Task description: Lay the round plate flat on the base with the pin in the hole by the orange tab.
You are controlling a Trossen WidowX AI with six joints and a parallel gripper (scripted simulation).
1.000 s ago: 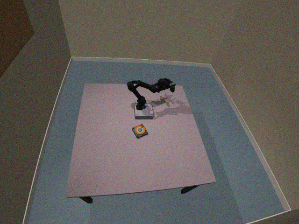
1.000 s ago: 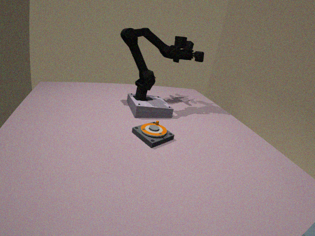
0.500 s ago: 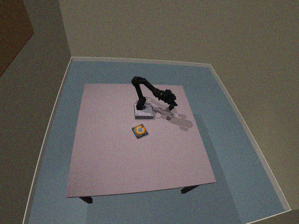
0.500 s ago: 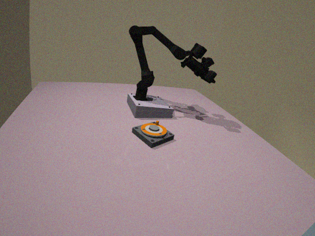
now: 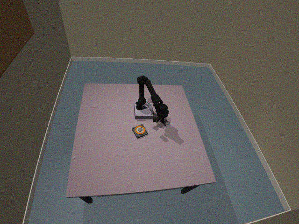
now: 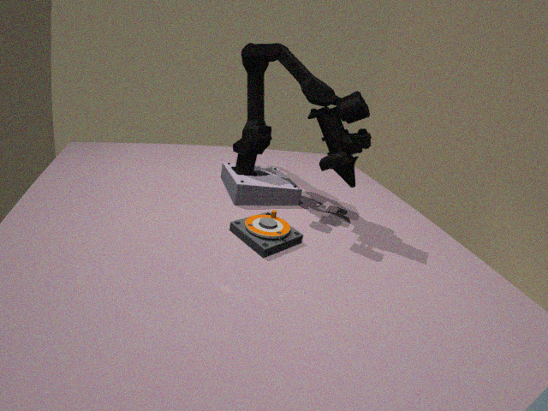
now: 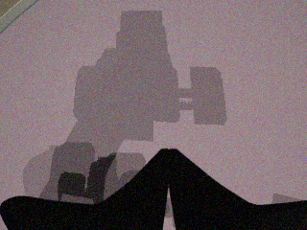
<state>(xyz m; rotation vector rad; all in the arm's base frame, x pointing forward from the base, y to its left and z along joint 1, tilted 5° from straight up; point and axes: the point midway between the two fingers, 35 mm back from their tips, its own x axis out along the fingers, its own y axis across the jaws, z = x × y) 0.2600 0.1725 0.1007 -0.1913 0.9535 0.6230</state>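
Right now the dark grey square base is 23 cm to the right of my gripper tip and 11 cm below it.
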